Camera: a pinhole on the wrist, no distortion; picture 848 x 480 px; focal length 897.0 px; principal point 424.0 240.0 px. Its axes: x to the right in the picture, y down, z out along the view. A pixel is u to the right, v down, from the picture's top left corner.
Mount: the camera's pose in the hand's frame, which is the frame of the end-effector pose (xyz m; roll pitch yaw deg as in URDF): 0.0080 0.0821 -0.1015 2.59 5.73 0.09
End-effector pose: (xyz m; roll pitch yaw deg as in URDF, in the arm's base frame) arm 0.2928 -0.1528 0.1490 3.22 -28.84 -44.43
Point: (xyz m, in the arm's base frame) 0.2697 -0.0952 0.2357
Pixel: 263.7 53.2
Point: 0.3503 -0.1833 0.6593
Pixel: 818.8 213.5
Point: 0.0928 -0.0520 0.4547
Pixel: 244.3 35.8
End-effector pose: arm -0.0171 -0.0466 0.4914 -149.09 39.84 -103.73
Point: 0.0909 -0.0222 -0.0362
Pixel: 812.0 373.1
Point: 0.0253 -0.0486 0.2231
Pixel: 780.3 253.5
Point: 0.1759 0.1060 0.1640
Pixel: 428.2 246.8
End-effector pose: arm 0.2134 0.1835 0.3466 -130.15 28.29 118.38
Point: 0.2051 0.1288 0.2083
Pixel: 410.5 303.0
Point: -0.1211 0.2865 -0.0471
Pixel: outside the picture
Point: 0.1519 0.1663 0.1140
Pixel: 695.9 371.9
